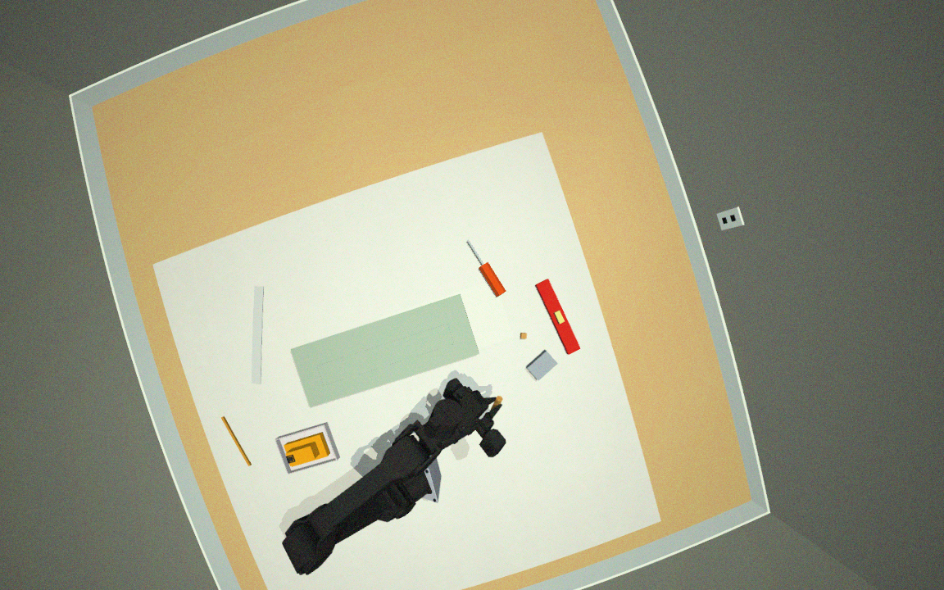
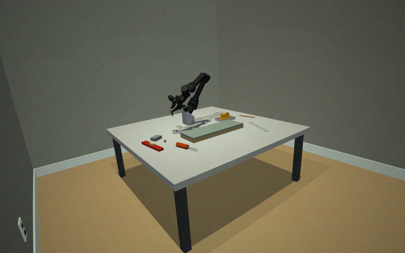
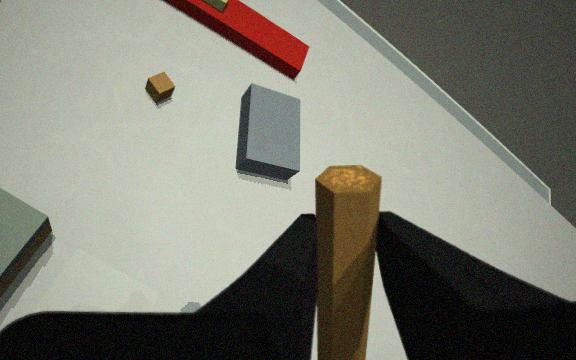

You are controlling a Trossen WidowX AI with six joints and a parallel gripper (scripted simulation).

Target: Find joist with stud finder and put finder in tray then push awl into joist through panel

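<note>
Now: gripper tip 30 mm to the right of the awl, 30 mm past it and 30 mm above it. From my gripper tip the other things lie so: red level: 250 mm to the right, 180 mm below, 110 mm ahead; then grey block: 190 mm below, 150 mm to the right, 10 mm behind; then small brown cube: 190 mm below, 140 mm to the right, 90 mm ahead.
</note>
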